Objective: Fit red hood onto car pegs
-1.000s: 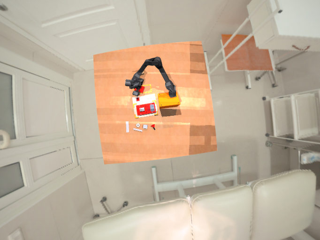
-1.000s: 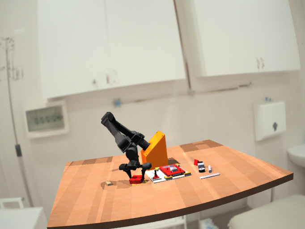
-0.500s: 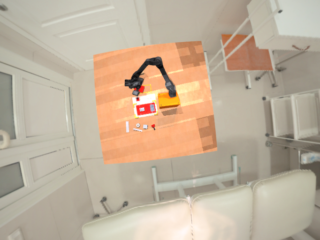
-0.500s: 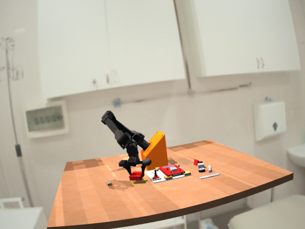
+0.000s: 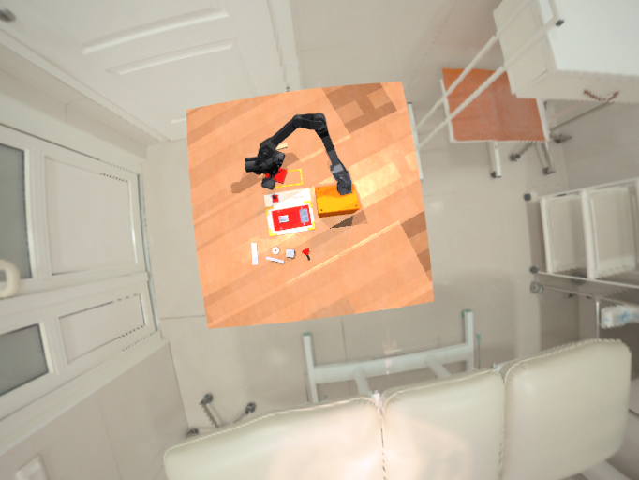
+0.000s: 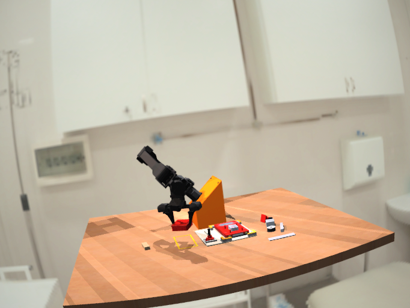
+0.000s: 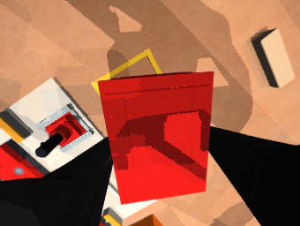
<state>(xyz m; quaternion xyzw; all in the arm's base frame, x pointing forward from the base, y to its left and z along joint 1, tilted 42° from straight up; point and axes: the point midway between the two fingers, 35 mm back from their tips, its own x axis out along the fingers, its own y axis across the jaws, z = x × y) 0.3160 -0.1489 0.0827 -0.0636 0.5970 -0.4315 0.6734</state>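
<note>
Right now my gripper tip is 23 cm to the right of the grey engine block, 6 cm above it and 2 cm short of it. From my gripper tip the other things lie so: small tan block 17 cm to the right, 8 cm below, 5 cm behind; white jig 21 cm to the left, 8 cm below, 1 cm behind; red hood 1 cm above.
</note>
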